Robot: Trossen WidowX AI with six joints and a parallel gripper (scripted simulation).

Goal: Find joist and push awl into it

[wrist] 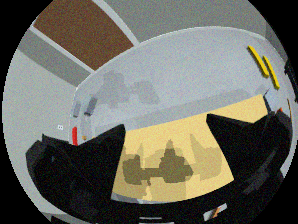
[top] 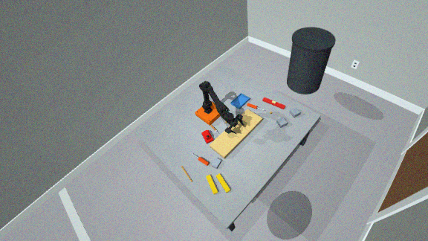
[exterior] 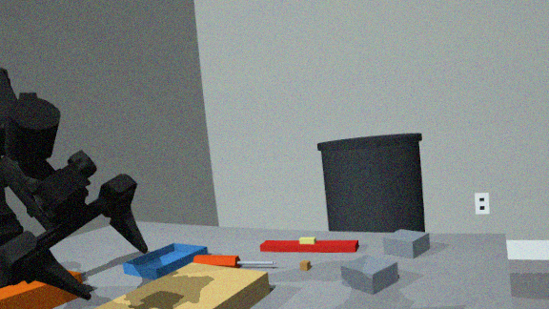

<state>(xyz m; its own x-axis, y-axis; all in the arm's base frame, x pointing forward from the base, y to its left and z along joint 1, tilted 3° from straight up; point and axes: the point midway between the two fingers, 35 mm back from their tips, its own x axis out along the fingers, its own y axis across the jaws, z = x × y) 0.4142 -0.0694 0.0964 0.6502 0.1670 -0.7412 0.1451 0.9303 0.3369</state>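
My gripper tip is 250 mm past the red stud finder, 170 mm to the left of it and 90 mm above it. Also, from my gripper tip: blue tray (360 mm to the left, 260 mm behind, 120 mm below); then awl (250 mm behind, 130 mm below, 60 mm to the right); then grey block (320 mm to the right, 120 mm below, 30 mm behind).
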